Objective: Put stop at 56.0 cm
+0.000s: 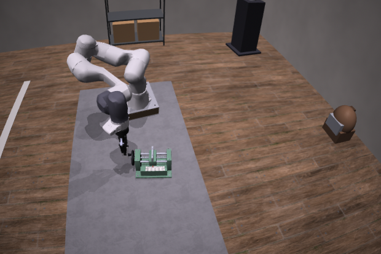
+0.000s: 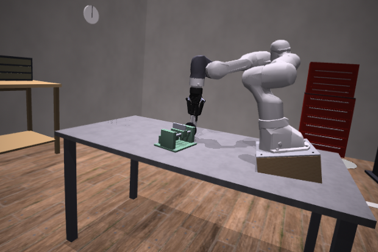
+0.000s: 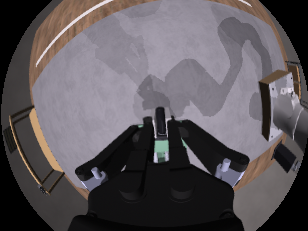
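My hand is 14 cm to the right of the stop carriage, 5 cm short of it and 3 cm above it. Also, from my hand: black handwheel 2 cm to the left, 2 cm below.
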